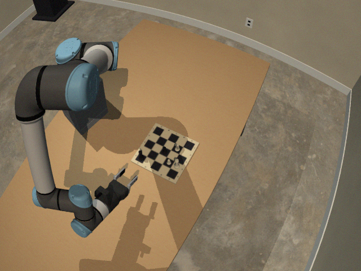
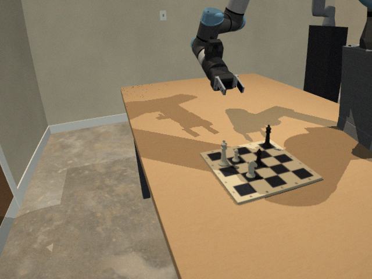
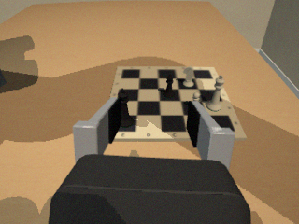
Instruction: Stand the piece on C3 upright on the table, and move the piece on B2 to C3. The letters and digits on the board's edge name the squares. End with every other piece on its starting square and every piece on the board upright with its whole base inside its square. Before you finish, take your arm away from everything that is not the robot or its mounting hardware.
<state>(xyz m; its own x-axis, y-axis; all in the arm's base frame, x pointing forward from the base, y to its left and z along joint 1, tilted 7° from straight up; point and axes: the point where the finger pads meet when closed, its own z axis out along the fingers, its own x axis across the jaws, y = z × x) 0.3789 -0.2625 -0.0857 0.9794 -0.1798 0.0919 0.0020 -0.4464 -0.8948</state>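
The black pawn is 210 mm to the left of my hand, 110 mm below it and 60 mm ahead of it. Also, from my hand: white pawn: 170 mm to the left, 120 mm below, 100 mm ahead; then white king: 170 mm to the left, 130 mm ahead, 100 mm below; then black queen: 150 mm to the left, 100 mm below, 20 mm behind.
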